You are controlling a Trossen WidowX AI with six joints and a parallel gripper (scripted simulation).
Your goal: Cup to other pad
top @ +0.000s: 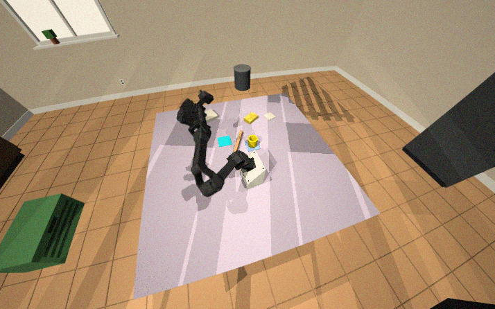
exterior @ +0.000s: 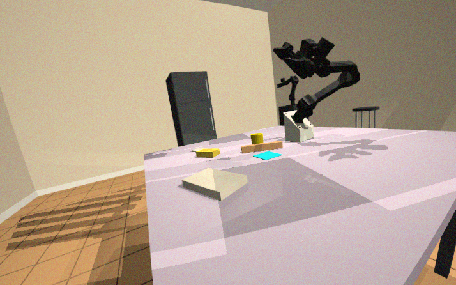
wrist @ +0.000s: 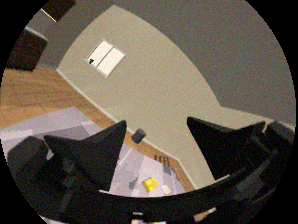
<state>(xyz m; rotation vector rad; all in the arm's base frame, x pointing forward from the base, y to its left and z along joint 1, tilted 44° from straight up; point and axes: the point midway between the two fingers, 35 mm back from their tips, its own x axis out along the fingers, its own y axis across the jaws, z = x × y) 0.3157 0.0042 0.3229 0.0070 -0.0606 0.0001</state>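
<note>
My gripper tip is 37 cm above the yellow cup, 31 cm to the left of it and 7 cm past it. Round my gripper tip: teal pad 41 cm below, 11 cm to the right, 2 cm ahead; then wooden bar 40 cm below, 21 cm to the right, 3 cm behind; then flat cream slab 39 cm below, 33 cm ahead, 1 cm to the left.
</note>
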